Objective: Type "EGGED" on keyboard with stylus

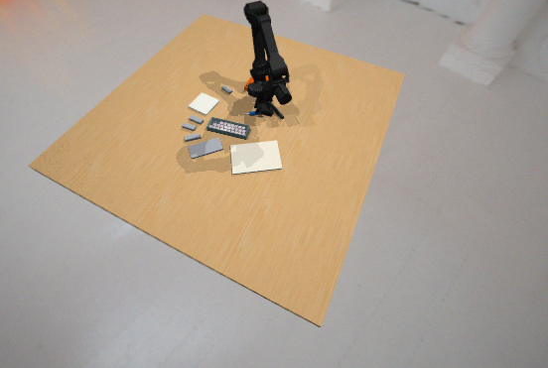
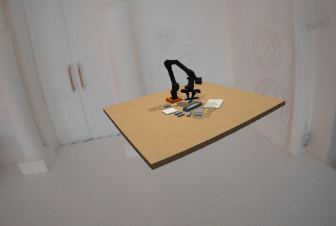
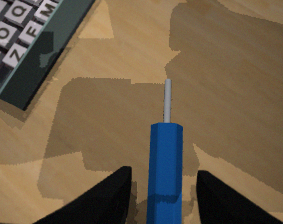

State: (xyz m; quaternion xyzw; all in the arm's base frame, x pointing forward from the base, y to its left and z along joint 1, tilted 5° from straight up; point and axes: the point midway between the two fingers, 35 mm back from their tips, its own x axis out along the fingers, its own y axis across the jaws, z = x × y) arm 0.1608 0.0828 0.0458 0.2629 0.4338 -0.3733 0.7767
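Right now my gripper tip is 16 cm short of the E key, 10 cm to the left of it and 1 cm above it. Also, from my gripper tip: grey slab: 27 cm ahead, 9 cm to the right, 2 cm below.
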